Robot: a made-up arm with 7 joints.
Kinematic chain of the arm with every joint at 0, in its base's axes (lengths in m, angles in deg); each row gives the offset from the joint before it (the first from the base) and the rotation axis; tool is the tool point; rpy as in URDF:
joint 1: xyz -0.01 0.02 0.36 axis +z
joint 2: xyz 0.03 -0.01 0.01 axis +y
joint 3: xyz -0.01 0 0.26 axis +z
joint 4: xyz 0.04 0 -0.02 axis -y
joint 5: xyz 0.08 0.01 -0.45 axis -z
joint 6: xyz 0.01 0 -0.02 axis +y
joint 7: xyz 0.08 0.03 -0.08 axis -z
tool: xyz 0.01 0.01 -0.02 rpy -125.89 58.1 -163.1
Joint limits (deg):
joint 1: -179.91..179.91
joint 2: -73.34..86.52
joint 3: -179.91..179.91
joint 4: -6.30..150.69
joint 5: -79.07..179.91
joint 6: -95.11..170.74
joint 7: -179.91..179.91
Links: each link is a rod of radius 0.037 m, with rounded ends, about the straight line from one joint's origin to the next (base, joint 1, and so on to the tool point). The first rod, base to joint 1, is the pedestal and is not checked.
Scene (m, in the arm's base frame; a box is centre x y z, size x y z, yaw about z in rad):
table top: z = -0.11
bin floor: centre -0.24 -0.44 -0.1 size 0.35 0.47 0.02 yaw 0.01
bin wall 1: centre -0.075 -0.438 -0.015 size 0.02 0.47 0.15 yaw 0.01
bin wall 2: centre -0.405 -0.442 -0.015 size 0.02 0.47 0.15 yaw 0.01
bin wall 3: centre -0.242 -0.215 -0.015 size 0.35 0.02 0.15 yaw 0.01
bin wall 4: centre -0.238 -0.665 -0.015 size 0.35 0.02 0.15 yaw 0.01
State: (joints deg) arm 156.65 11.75 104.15 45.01 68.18 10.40 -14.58
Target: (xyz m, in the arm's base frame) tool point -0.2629 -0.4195 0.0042
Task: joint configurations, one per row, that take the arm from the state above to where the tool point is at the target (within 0.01 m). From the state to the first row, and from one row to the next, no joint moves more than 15 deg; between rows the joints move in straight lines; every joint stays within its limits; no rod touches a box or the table.
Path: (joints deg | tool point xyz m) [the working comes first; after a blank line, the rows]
Joints at the target: 179.91 68.39 49.89 60.20 69.54 14.62 -12.36
Straight joint move there: clear.

1: 162.46 25.91 90.59 48.81 68.52 11.45 -14.03 | -0.2201 -0.5090 0.3259
2: 168.28 40.07 77.02 52.60 68.86 12.51 -13.47 | -0.2771 -0.4960 0.2628
3: 174.10 54.23 63.46 56.40 69.20 13.56 -12.92 | -0.2958 -0.4698 0.1472
4: 179.91 68.39 49.89 60.20 69.54 14.62 -12.36 | -0.2630 -0.4195 0.0042

